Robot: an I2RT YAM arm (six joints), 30 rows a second.
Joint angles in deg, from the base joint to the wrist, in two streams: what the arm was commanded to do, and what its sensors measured. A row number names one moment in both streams.
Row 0, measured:
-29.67, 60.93, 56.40, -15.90, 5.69, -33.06
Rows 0 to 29, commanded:
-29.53, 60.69, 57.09, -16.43, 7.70, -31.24
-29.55, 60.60, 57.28, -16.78, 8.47, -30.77
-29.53, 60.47, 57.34, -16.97, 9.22, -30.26
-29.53, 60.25, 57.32, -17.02, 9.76, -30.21
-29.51, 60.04, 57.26, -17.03, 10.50, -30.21
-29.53, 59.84, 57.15, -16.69, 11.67, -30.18
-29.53, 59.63, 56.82, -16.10, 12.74, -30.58
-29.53, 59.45, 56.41, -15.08, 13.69, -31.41
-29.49, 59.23, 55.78, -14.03, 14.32, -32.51
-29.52, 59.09, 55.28, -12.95, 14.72, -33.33
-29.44, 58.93, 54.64, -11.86, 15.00, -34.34
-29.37, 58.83, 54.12, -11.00, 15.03, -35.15
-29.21, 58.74, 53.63, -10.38, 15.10, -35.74
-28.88, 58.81, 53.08, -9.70, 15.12, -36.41
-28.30, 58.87, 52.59, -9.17, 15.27, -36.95
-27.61, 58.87, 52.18, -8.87, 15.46, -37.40
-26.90, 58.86, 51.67, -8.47, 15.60, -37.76
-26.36, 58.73, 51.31, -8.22, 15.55, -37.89
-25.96, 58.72, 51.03, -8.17, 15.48, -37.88
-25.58, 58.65, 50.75, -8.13, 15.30, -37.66
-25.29, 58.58, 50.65, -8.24, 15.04, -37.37
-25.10, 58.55, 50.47, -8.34, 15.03, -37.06
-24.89, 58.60, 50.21, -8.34, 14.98, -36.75
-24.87, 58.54, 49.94, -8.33, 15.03, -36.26
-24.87, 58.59, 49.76, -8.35, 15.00, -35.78
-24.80, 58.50, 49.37, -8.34, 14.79, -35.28
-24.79, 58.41, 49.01, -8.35, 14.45, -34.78
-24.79, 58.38, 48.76, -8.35, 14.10, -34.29
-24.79, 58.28, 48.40, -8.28, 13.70, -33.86
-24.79, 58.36, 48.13, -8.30, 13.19, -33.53
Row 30, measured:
-24.86, 58.52, 48.64, -9.87, 14.37, -35.53
